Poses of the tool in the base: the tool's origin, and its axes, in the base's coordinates. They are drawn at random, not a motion.
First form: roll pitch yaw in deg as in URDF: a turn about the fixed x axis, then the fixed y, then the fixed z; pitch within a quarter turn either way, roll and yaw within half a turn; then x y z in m.
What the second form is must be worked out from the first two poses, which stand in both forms.
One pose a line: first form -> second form
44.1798, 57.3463, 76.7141, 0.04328, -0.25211, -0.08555 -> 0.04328, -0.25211, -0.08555; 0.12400, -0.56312, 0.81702; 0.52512, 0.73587, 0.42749; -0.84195, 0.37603, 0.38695
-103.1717, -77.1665, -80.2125, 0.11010, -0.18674, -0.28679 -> 0.11010, -0.18674, -0.28679; 0.03776, -0.06317, 0.99729; -0.21889, -0.97429, -0.05342; 0.97502, -0.21628, -0.05061
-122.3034, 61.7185, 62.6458, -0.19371, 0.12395, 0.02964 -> -0.19371, 0.12395, 0.02964; 0.21771, 0.13263, -0.96696; 0.42082, -0.90666, -0.02961; -0.88063, -0.40047, -0.25320
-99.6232, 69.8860, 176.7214, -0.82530, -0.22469, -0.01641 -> -0.82530, -0.22469, -0.01641; -0.34333, 0.93384, 0.10033; 0.01967, 0.11395, -0.99329; -0.93901, -0.33905, -0.05749
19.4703, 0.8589, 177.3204, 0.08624, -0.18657, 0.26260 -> 0.08624, -0.18657, 0.26260; -0.99879, -0.04907, 0.00147; 0.04675, -0.94155, 0.33361; -0.01499, 0.33328, 0.94271
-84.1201, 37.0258, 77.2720, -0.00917, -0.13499, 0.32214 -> -0.00917, -0.13499, 0.32214; 0.17590, -0.23190, -0.95670; 0.77875, -0.56172, 0.27934; -0.60217, -0.79416, 0.08179
